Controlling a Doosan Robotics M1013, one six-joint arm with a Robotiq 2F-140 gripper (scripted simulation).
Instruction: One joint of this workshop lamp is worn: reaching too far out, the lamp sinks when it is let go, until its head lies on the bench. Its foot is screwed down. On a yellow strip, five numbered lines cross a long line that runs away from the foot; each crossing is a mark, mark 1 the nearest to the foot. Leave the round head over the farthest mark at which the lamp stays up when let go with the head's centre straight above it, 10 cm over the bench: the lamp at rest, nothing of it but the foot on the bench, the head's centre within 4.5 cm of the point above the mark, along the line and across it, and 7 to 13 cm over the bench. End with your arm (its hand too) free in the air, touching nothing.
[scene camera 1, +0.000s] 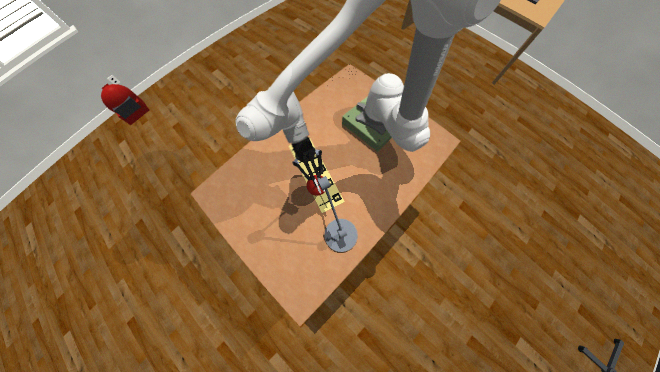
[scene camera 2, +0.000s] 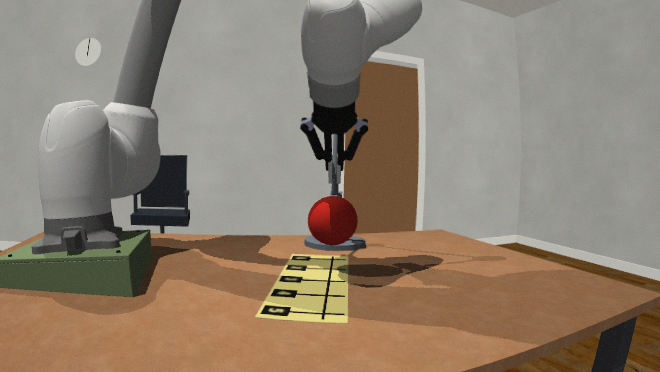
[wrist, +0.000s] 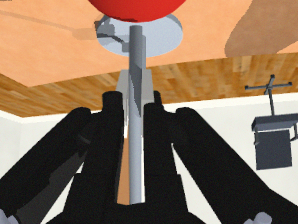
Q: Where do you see my gripper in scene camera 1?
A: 321, 191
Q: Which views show my gripper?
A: Scene camera 1, scene camera 2 and the wrist view: all of them.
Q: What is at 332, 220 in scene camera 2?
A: A round red lamp head.
